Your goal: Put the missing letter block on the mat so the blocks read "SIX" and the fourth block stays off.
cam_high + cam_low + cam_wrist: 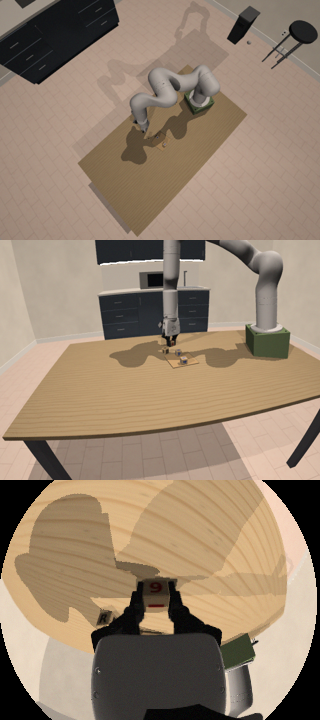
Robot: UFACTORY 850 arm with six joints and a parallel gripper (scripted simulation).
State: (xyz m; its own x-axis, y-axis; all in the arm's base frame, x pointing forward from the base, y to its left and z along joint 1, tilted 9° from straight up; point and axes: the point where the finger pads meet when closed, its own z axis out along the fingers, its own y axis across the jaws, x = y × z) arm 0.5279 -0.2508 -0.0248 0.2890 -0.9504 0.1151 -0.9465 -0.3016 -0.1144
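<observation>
Right now the mat is 20 mm ahead of my hand, 200 mm to the left of it and 20 mm below it.
</observation>
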